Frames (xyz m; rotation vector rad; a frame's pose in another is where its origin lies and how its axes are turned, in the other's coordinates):
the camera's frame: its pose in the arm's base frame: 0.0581 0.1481 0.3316 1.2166 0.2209 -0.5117
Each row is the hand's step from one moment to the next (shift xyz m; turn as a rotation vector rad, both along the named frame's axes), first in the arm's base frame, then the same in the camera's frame.
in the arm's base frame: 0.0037 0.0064 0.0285 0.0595 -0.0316 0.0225
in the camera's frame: -0.0106 0.0272 0.0034 0.0500 0.0399 0.0308
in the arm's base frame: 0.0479 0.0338 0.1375 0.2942 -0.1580 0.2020
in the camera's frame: -0.0260 0.1468 0.0105 0.2090 0.2726 0.1853
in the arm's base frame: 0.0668 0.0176 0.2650 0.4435 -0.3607 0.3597
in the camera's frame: -0.0601 0.2586 0.0673 0.3229 0.4263 0.4126
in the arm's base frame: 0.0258 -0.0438 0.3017 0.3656 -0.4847 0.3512
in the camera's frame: -0.0956 0.2538 0.1416 0.2908 0.3500 0.5337
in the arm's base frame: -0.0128 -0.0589 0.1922 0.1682 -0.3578 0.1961
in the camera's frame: -0.0783 0.1396 0.1223 0.1536 0.1560 0.3832
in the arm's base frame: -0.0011 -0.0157 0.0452 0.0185 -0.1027 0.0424
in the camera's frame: -0.0163 0.0333 0.0303 0.0242 0.0186 0.1084
